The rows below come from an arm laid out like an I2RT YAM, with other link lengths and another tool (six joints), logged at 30 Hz.
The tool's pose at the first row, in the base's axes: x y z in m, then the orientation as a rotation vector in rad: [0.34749, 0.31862, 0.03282, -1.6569, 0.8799, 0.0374]
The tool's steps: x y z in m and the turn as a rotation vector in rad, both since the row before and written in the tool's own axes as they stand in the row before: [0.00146, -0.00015, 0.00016, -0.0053, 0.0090, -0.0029]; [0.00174, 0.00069, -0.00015, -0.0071, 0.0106, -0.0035]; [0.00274, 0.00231, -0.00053, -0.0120, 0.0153, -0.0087]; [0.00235, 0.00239, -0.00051, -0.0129, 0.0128, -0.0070]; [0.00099, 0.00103, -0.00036, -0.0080, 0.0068, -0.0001]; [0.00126, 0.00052, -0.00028, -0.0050, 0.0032, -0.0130]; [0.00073, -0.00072, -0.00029, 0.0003, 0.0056, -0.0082]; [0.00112, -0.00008, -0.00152, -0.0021, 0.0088, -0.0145]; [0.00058, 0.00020, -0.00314, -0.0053, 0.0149, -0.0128]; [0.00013, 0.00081, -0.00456, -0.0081, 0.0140, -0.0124]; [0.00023, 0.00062, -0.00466, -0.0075, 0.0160, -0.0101]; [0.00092, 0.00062, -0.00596, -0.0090, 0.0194, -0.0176]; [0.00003, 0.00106, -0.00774, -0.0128, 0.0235, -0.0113]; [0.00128, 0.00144, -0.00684, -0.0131, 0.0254, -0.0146]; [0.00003, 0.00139, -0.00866, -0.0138, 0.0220, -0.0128]
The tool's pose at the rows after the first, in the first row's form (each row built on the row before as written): [0.34868, 0.31800, 0.03221, -1.6644, 0.8849, 0.0303]; [0.34947, 0.31694, 0.03087, -1.6741, 0.8908, 0.0223]; [0.34989, 0.31496, 0.02787, -1.6913, 0.8964, 0.0089]; [0.35000, 0.31314, 0.02501, -1.7082, 0.9017, -0.0009]; [0.34997, 0.31223, 0.02385, -1.7166, 0.9078, -0.0032]; [0.35044, 0.31125, 0.02298, -1.7276, 0.8997, -0.0123]; [0.35123, 0.31065, 0.02338, -1.7318, 0.8967, -0.0227]; [0.35140, 0.30878, 0.02355, -1.7414, 0.8909, -0.0390]; [0.35030, 0.30588, 0.02433, -1.7538, 0.8915, -0.0582]; [0.34789, 0.30206, 0.02536, -1.7685, 0.8922, -0.0752]; [0.34558, 0.29815, 0.02661, -1.7817, 0.8962, -0.0928]; [0.34312, 0.29284, 0.02821, -1.8000, 0.8962, -0.1177]; [0.33891, 0.28671, 0.03059, -1.8191, 0.9054, -0.1409]; [0.33575, 0.28051, 0.03201, -1.8400, 0.9129, -0.1680]; [0.33075, 0.27388, 0.03482, -1.8603, 0.9198, -0.1907]
